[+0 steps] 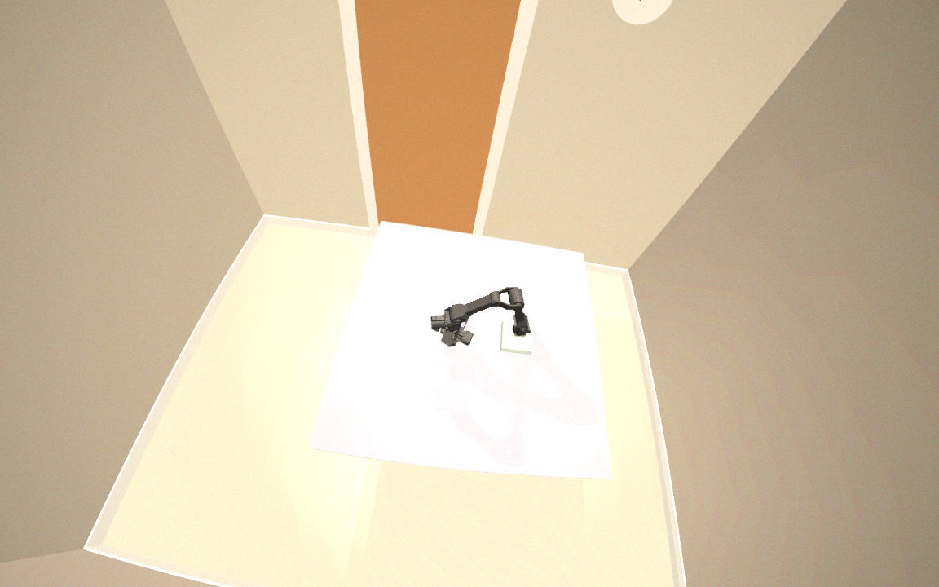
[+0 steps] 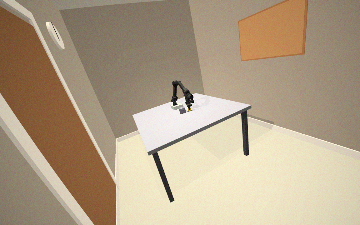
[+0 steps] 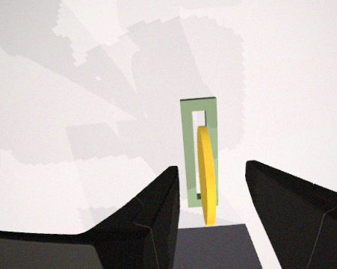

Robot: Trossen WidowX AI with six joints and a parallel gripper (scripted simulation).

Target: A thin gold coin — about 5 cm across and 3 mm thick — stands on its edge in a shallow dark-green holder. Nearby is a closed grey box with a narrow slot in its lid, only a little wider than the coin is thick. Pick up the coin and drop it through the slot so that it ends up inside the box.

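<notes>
The gold coin lies right at my gripper tip.
</notes>
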